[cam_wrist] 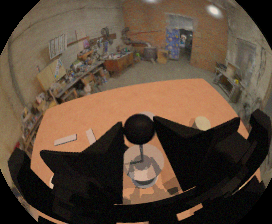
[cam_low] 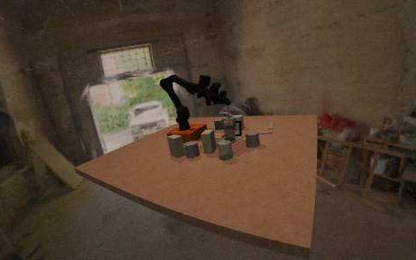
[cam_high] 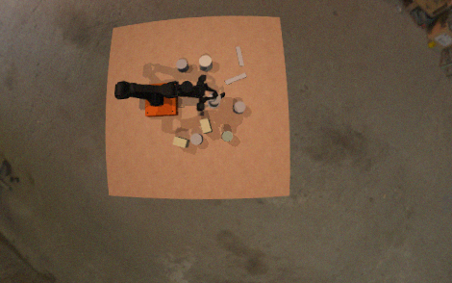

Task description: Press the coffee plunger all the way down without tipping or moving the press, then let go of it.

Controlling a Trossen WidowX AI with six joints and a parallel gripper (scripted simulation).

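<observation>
Now: gripper tip 1 cm to the right of the coffee press and 12 cm above it.
</observation>
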